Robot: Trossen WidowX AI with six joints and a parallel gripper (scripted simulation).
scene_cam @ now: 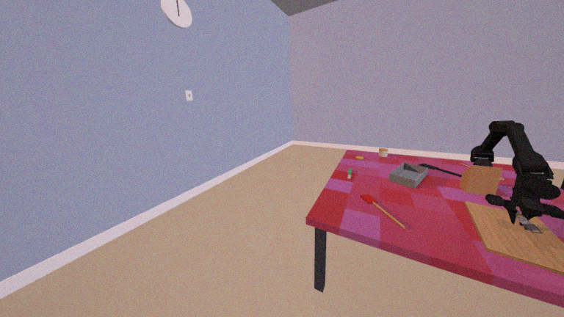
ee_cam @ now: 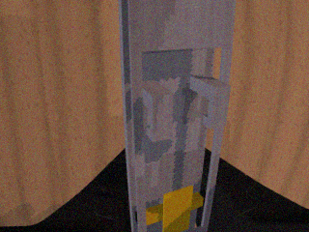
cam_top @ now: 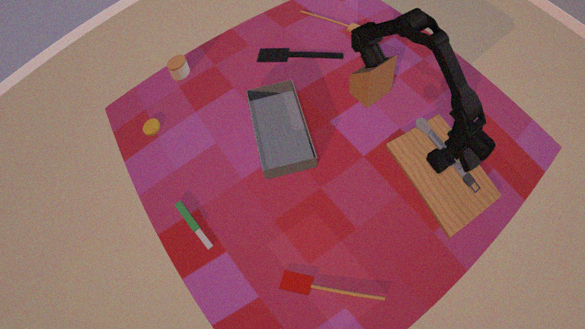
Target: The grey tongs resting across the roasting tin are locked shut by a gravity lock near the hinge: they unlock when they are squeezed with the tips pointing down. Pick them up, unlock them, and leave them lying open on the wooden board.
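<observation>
My gripper tip is now 40 mm below the yellow lock piece. Also, from my gripper tip: wooden board 40 mm below; red spatula 510 mm ahead, 30 mm to the left, 40 mm below; grey roasting tin 310 mm ahead, 440 mm to the right, 20 mm below.
</observation>
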